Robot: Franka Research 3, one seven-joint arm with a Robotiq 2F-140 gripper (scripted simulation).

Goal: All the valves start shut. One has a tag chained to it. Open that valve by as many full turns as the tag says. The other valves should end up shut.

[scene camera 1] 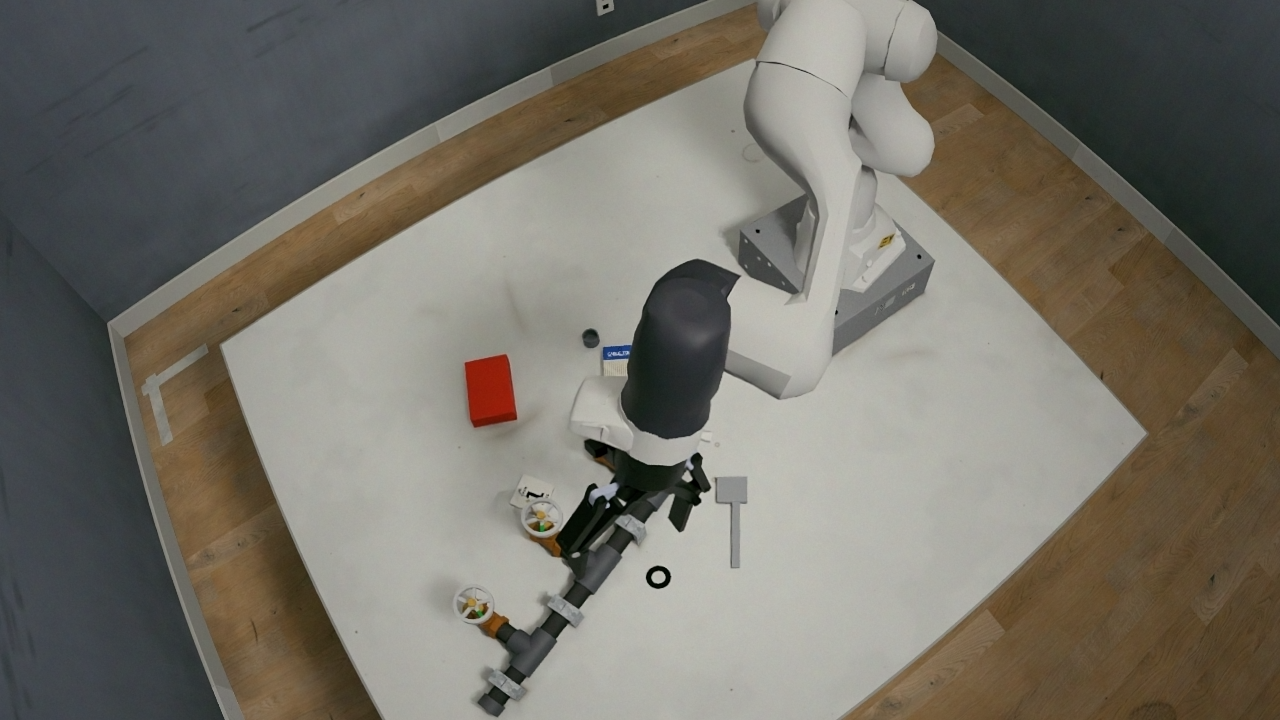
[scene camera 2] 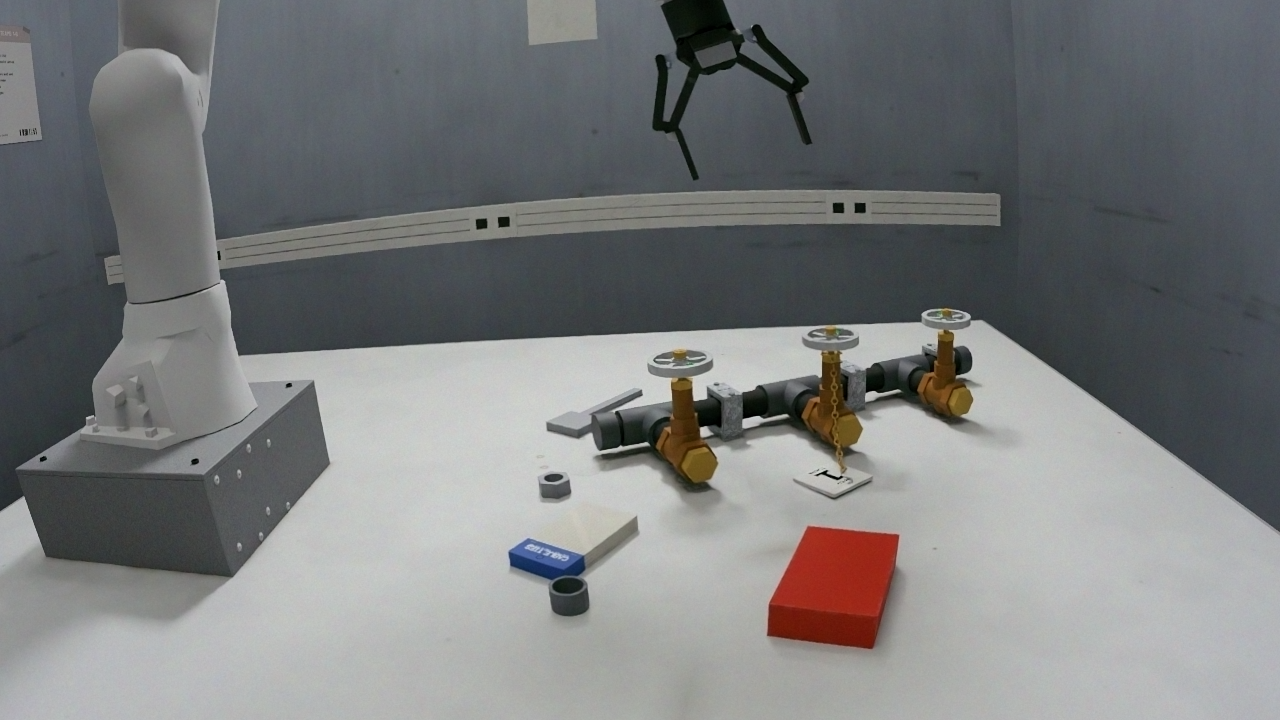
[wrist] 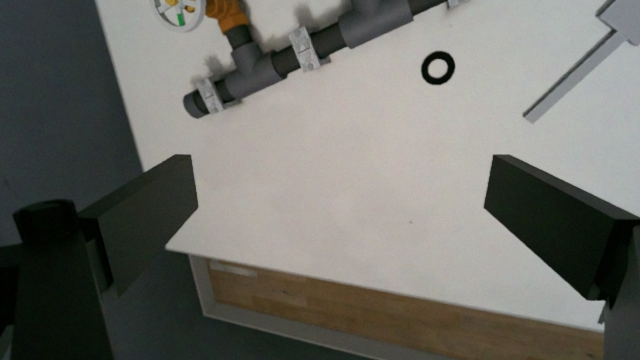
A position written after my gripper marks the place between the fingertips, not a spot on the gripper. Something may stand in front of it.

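My gripper [scene camera 2: 752, 160], [scene camera 1: 627, 547], [wrist: 340, 181]. Red block [scene camera 2: 834, 590], [scene camera 1: 491, 400]; out of frame in the wrist view. Grey paddle [scene camera 2: 571, 423], [scene camera 1: 730, 490]. Grey ring [scene camera 2: 564, 601]; out of frame in the wrist view. Hex nut [scene camera 2: 548, 488]. White tag [scene camera 2: 826, 479]. Valve [scene camera 2: 848, 338]. Valve [scene camera 2: 685, 368]. Valve [scene camera 2: 932, 318].
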